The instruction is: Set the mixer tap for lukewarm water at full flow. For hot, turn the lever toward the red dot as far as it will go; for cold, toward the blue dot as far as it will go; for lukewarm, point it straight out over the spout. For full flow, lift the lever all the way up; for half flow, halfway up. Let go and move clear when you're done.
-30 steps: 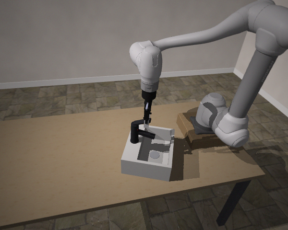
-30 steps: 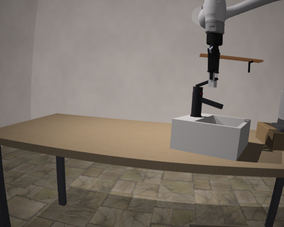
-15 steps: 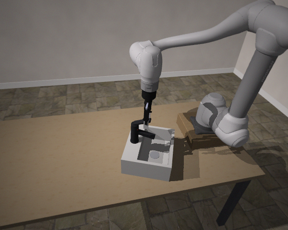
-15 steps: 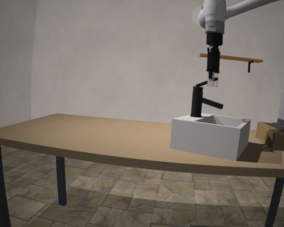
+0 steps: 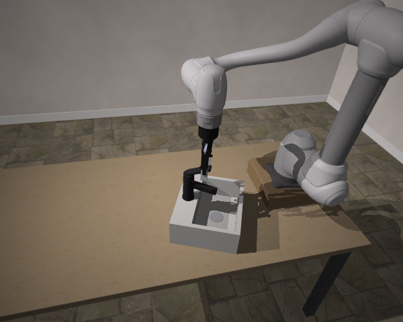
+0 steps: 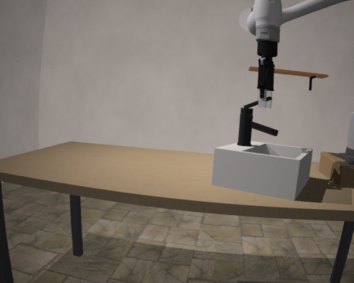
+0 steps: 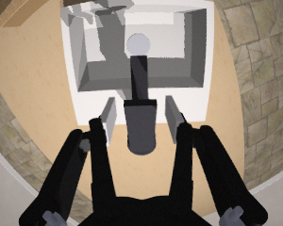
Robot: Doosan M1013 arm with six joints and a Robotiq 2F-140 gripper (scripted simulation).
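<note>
Right now the lever is 30 mm ahead of my hand, 10 mm to the right of it and 10 mm below it. Round my hand: white sink basin (50 mm behind, 10 mm to the left, 260 mm below); black mixer tap (50 mm ahead, 10 mm to the right, 70 mm below).
</note>
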